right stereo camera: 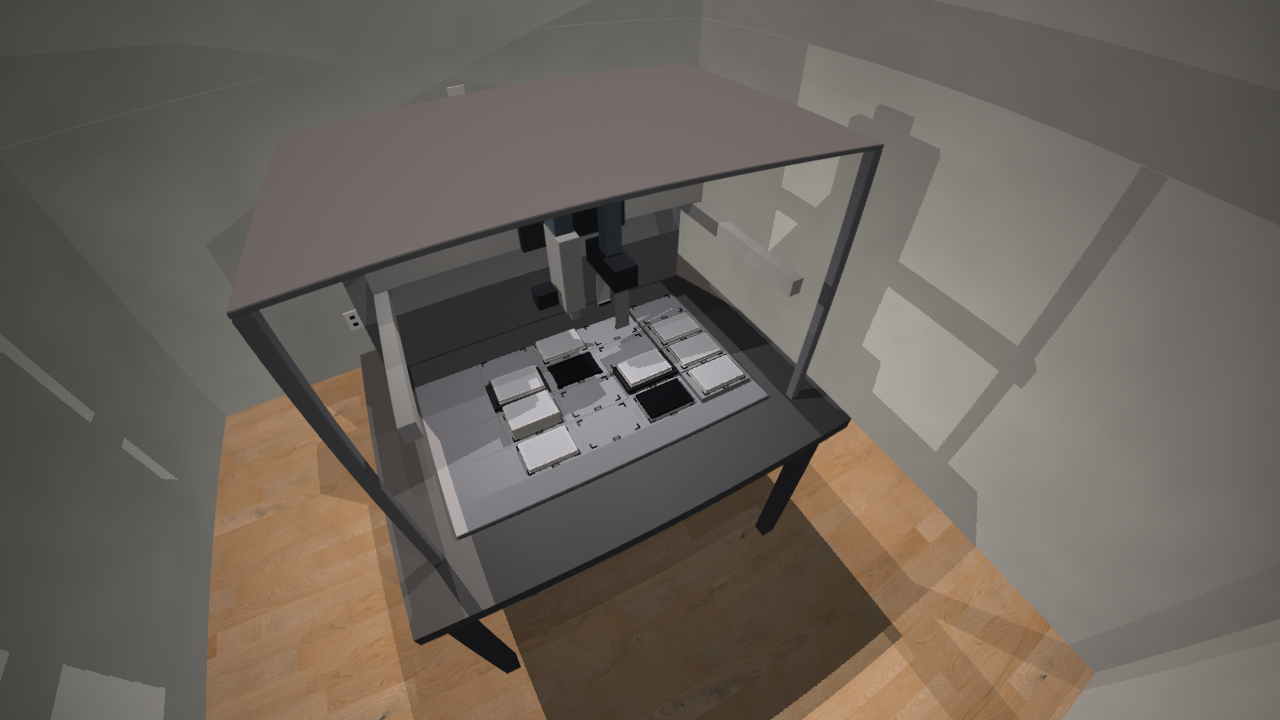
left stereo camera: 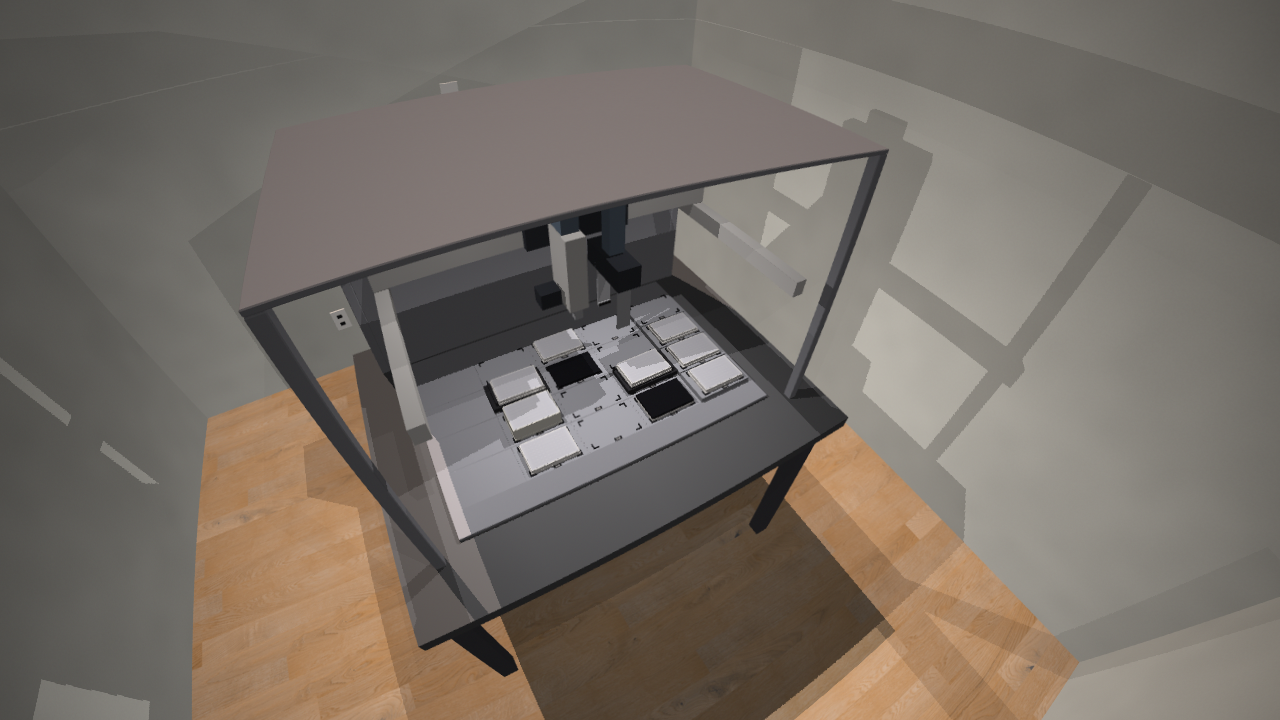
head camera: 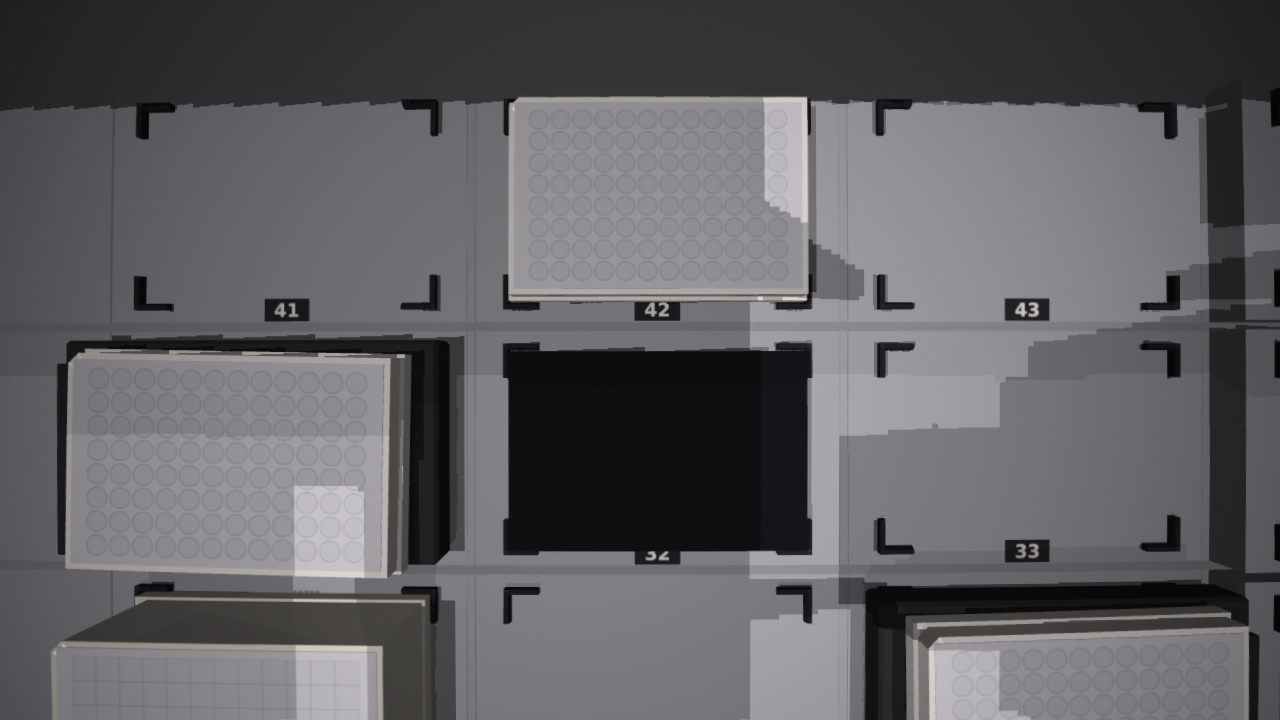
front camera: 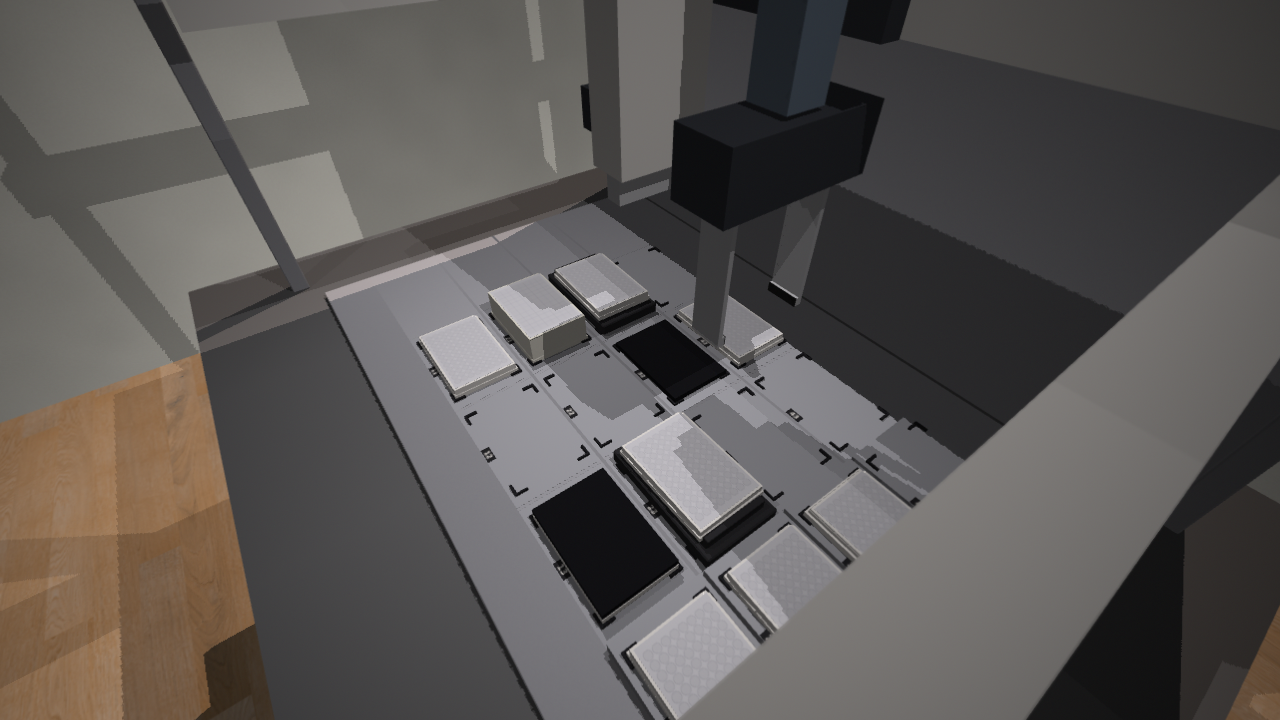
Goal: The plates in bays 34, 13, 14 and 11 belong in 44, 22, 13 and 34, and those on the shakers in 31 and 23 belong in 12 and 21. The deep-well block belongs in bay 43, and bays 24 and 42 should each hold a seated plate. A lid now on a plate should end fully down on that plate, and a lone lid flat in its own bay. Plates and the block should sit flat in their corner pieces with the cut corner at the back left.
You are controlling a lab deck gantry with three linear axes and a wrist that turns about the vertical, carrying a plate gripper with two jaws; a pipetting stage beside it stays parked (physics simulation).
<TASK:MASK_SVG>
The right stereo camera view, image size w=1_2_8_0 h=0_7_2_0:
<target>my gripper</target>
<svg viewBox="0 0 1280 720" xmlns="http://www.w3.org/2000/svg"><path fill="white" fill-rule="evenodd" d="M586 239L587 261L596 272L598 306L611 303L611 288L615 293L615 328L626 327L629 325L629 289L638 287L638 264L623 249L621 253L606 257L599 249L599 236Z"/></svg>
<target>black lid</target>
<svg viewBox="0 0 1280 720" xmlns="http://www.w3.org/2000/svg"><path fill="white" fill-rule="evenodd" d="M590 352L548 366L559 388L602 372Z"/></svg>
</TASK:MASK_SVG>
